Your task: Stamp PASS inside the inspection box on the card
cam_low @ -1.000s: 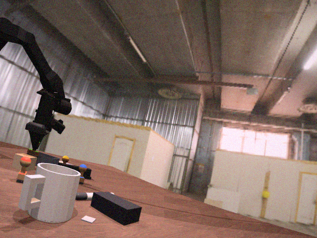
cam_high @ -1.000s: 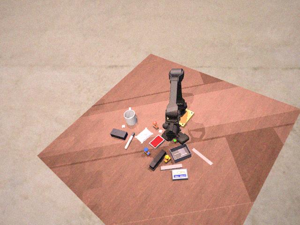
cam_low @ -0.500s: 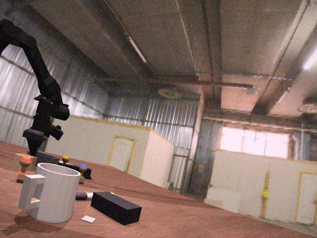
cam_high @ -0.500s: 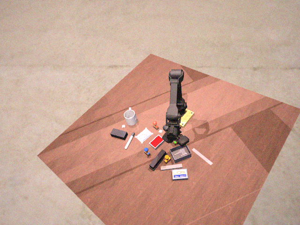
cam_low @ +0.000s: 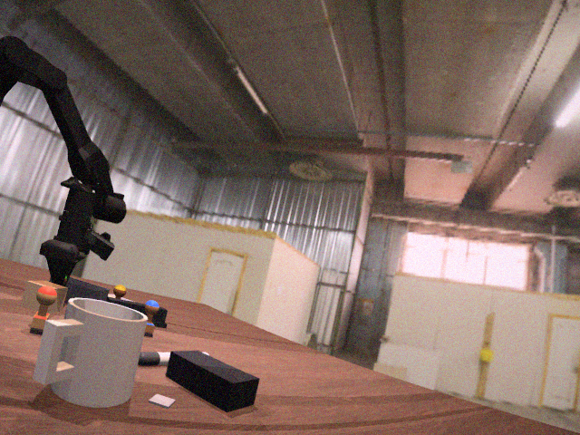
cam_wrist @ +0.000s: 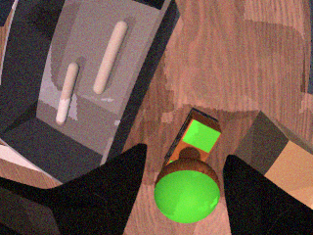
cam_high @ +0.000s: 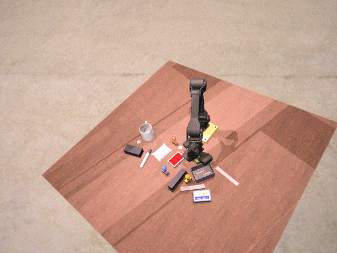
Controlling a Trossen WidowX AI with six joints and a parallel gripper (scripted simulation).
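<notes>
The green-knobbed stamp is 1 cm below my gripper tip. From my gripper tip the other things lie so: grey tray (4 cm ahead, 6 cm to the left, 2 cm below); then yellow-knobbed stamp (13 cm ahead, 2 cm to the left, 1 cm below); then tan cube (2 cm behind, 6 cm to the right, 1 cm below).
</notes>
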